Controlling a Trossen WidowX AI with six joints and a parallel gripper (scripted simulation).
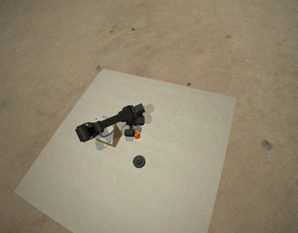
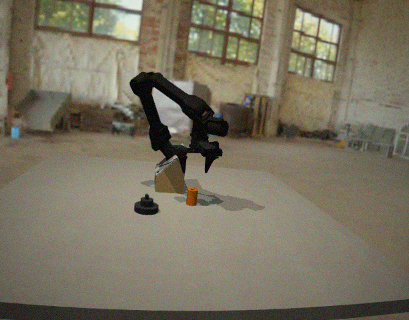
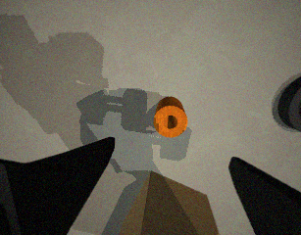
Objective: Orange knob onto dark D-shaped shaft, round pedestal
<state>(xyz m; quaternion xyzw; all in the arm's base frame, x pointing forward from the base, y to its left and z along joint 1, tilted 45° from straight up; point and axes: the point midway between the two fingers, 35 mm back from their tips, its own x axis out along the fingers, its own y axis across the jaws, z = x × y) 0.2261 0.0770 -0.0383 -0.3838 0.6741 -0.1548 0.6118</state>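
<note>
Now: the orange knob 100 mm below my gripper tip. Also, from my gripper tip: round dark pedestal 100 mm ahead, 170 mm to the right, 90 mm below.
</note>
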